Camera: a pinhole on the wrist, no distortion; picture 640 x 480 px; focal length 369.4 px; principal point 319.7 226.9 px. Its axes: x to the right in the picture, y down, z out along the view. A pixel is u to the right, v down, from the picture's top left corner.
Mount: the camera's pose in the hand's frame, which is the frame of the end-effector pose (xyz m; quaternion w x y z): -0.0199 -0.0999 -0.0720 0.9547 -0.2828 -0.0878 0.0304
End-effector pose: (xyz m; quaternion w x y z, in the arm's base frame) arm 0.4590 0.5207 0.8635 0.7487 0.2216 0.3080 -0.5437
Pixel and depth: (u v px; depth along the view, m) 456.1 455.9 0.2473
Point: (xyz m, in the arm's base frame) 0.6399 0.5169 0.8911
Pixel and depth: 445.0 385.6 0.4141
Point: 0.7820 0.4532 0.9723
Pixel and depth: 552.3 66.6 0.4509
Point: 0.6041 0.1034 1.0588
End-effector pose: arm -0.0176 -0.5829 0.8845 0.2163 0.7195 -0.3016 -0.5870
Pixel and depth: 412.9 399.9 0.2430
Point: -0.1158 -0.6715 0.9598
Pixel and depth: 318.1 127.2 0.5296
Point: -0.4756 -0.5280 0.9153
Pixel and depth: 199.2 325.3 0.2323
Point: -0.1202 -0.5342 1.0120
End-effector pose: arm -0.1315 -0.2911 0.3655 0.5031 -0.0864 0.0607 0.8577
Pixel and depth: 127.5 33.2 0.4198
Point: 0.0585 -0.4460 0.7823
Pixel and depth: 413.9 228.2 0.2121
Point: -0.1557 -0.2847 0.4753
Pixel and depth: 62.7 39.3 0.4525
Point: 0.1061 -0.5280 0.8207
